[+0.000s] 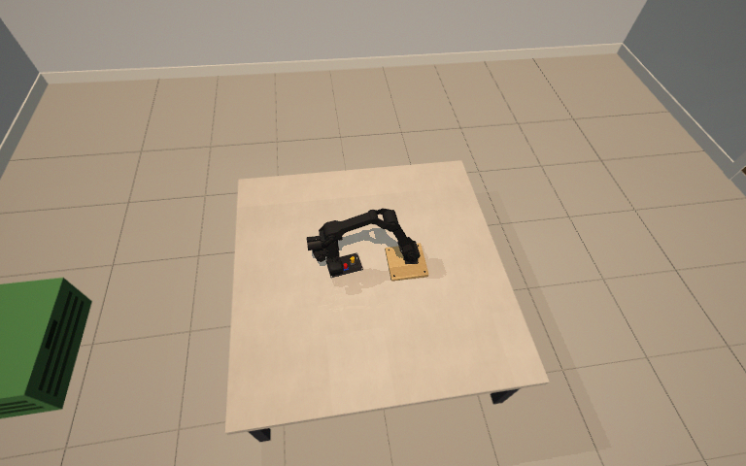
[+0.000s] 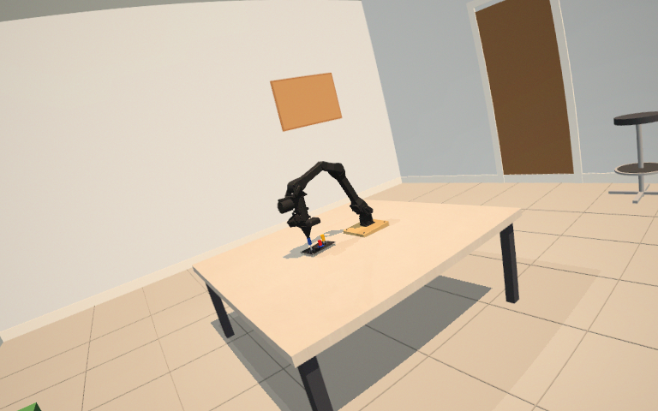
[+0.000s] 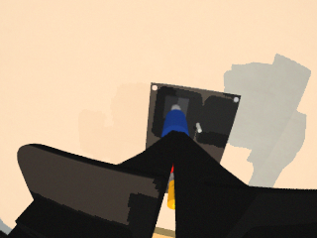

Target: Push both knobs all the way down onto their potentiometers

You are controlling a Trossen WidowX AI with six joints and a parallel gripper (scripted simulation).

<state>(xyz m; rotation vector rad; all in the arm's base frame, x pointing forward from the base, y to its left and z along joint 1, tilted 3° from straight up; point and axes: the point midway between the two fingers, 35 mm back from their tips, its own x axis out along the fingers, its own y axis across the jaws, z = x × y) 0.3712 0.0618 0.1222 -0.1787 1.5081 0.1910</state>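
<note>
Right now the blue knob is 2 cm below my gripper tip. The rest, counted from my gripper tip: yellow knob: 9 cm behind, 4 cm to the right, 4 cm below.
</note>
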